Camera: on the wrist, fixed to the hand. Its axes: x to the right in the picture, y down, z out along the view.
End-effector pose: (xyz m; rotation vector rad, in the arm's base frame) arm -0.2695 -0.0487 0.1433 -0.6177 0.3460 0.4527
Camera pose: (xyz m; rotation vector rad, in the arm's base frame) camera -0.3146 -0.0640 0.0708 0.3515 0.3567 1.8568
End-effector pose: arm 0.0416 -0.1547 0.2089 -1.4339 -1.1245 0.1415
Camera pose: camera 0.1091 -0.2029 0.1836 -1.5354 -0.1043 1.7591
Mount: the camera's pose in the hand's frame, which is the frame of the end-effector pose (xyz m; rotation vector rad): -0.0110 0.0459 -0.0728 0.4695 -0.5115 1.5013
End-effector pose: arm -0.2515 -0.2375 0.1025 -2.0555 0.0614 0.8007
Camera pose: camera -0.2379 -0.3232 0.1030 -1.0212 1.4496 1.8999
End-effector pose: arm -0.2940 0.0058 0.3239 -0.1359 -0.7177 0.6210
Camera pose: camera -0.2752 0.0434 0.2480 -0.0562 -0.8595 2.2997
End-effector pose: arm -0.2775 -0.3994 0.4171 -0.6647 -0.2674 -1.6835
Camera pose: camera -0.2529 -0.4387 0.3438 -0.6357 -0.3625 0.0070
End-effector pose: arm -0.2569 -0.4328 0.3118 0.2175 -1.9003 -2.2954
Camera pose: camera -0.2298 -0.5088 0.3436 -1.3450 -1.6546 -0.8872
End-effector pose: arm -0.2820 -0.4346 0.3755 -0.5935 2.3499 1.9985
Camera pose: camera -0.2673 -0.4953 0.4357 -1.4323 -2.1227 -0.8805
